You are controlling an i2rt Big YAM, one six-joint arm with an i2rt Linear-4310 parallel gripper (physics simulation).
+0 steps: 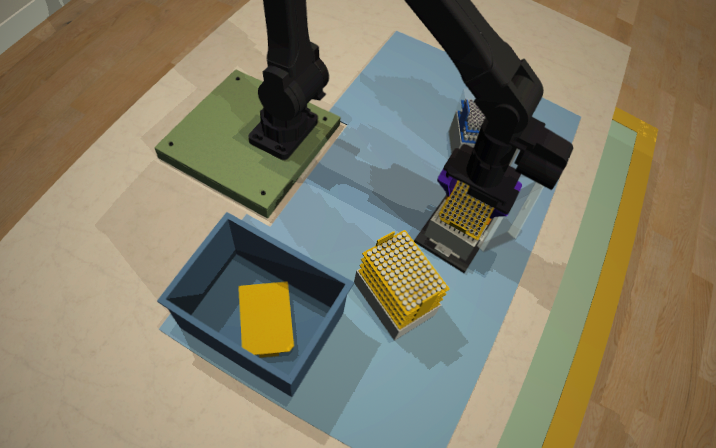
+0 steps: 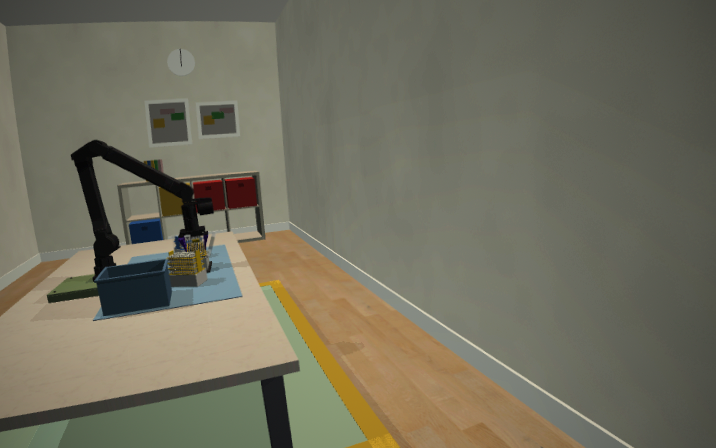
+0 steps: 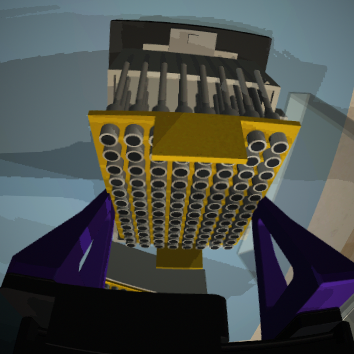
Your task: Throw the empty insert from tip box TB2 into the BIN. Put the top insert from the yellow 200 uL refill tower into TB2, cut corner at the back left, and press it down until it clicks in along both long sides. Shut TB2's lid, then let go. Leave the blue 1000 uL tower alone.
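My gripper (image 1: 473, 198) (image 2: 194, 244) (image 3: 184, 197) is shut on a yellow tip insert (image 1: 464, 213) (image 3: 177, 185), its purple fingers along the two long sides. The insert is over tip box TB2 (image 1: 448, 245) (image 3: 134, 37), above its rim, with tips hanging below it. How far the tips reach inside is hard to tell, and its cut corner is not clear. TB2's clear lid (image 1: 524, 211) (image 3: 295, 120) stands open at the right. The yellow refill tower (image 1: 403, 280) (image 2: 183, 264) stands near TB2. A yellow empty insert (image 1: 266, 319) lies in the bin (image 1: 232, 352) (image 2: 134, 293).
The blue 1000 uL tower (image 1: 466, 126) stands behind TB2, partly hidden by the arm. The green base plate (image 1: 205, 132) (image 2: 71, 287) carries the arm at the left. The blue mat (image 1: 417, 396) lies under the bin, the towers and TB2.
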